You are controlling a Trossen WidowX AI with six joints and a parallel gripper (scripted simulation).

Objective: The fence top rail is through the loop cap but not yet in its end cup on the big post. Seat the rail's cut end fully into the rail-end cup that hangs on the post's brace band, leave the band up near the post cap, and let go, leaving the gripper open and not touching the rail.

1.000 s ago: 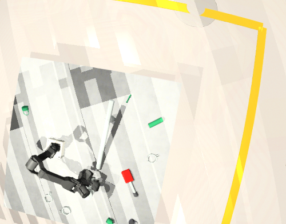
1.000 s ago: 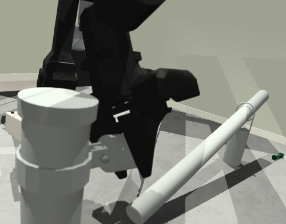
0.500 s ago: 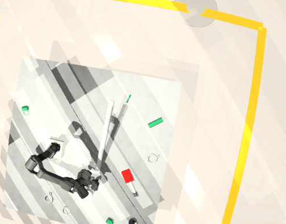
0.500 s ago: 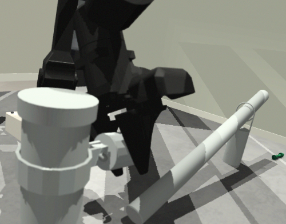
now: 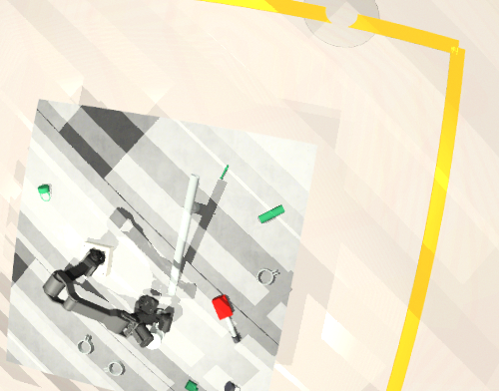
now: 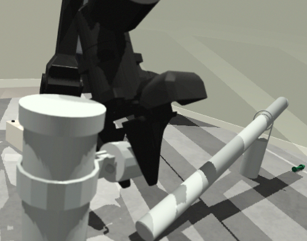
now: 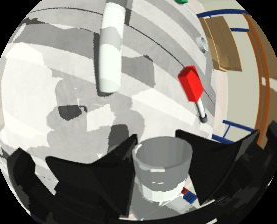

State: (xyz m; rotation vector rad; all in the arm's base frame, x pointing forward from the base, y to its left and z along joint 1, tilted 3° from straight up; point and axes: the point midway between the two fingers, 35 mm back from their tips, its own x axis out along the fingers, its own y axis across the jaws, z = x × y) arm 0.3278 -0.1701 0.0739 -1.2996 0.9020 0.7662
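Right now my gripper tip is 30 mm below the rail-end cup, 20 mm to the left of it and 20 mm past it. The rest, counted from my gripper tip: red-headed tool (260 mm ahead, 100 mm below, 50 mm to the right); then green cylinder (450 mm to the left, 380 mm ahead, 90 mm below); then small post (440 mm to the left, 50 mm ahead, 10 mm below).
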